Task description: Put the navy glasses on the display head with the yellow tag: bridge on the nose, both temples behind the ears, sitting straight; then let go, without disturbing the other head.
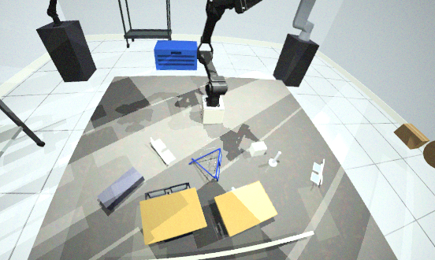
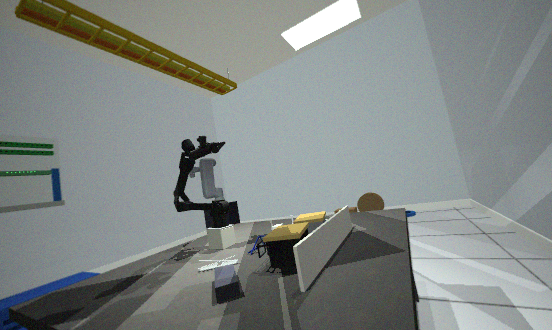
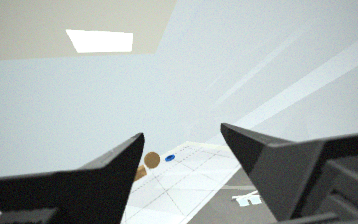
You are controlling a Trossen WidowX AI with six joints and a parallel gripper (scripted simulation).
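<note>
The grey peg lies 33 cm ahead of my gripper tip, 10 cm to the left of it and 56 cm below it. From my gripper tip the other things lie so: dark display head: 50 cm ahead, 34 cm to the right, 53 cm below; then long white board: 64 cm ahead, 22 cm to the right, 53 cm below; then white block: 26 cm ahead, 4 cm to the left, 56 cm below.
</note>
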